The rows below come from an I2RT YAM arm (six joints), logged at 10 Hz.
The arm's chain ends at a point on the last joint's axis. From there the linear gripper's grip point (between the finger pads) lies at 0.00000 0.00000 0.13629 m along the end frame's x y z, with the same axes.
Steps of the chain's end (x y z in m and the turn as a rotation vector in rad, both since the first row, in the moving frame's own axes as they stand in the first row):
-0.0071, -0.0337, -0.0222, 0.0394, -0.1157, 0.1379
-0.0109, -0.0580, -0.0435, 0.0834, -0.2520, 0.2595
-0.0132, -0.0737, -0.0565, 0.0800, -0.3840, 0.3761
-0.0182, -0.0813, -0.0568, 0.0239, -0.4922, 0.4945
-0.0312, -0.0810, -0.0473, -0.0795, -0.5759, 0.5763
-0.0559, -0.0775, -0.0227, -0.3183, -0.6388, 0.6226
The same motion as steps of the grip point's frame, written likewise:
-0.0224, -0.0401, -0.0232, 0.0394, -0.1157, 0.1379
-0.0430, -0.0735, -0.0482, 0.0834, -0.2520, 0.2595
-0.0610, -0.0937, -0.0667, 0.0800, -0.3840, 0.3761
-0.0792, -0.1002, -0.0727, 0.0239, -0.4922, 0.4945
-0.1042, -0.0927, -0.0691, -0.0795, -0.5759, 0.5763
-0.1430, -0.0655, -0.0549, -0.3183, -0.6388, 0.6226

